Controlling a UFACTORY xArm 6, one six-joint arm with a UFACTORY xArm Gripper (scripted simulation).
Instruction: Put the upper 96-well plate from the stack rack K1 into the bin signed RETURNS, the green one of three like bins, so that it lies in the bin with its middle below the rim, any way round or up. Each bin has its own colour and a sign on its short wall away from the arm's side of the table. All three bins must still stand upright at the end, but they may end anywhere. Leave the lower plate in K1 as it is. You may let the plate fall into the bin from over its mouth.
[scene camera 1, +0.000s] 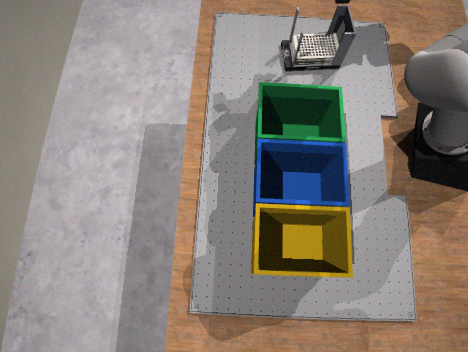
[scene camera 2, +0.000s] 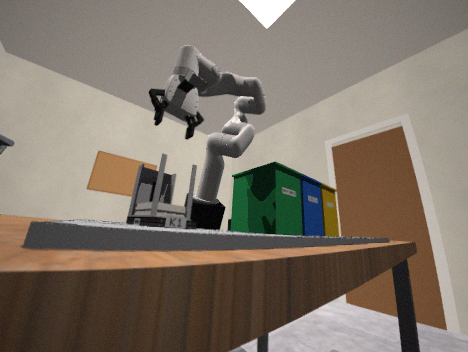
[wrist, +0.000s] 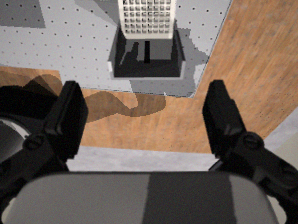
Labels:
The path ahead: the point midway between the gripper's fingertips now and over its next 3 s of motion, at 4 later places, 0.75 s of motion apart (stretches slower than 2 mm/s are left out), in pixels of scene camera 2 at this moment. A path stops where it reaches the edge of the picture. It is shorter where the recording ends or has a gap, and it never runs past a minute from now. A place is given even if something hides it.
My gripper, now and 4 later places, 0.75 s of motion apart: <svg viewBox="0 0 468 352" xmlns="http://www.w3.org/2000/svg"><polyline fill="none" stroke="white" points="174,131 172,140 169,152 168,164 165,176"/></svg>

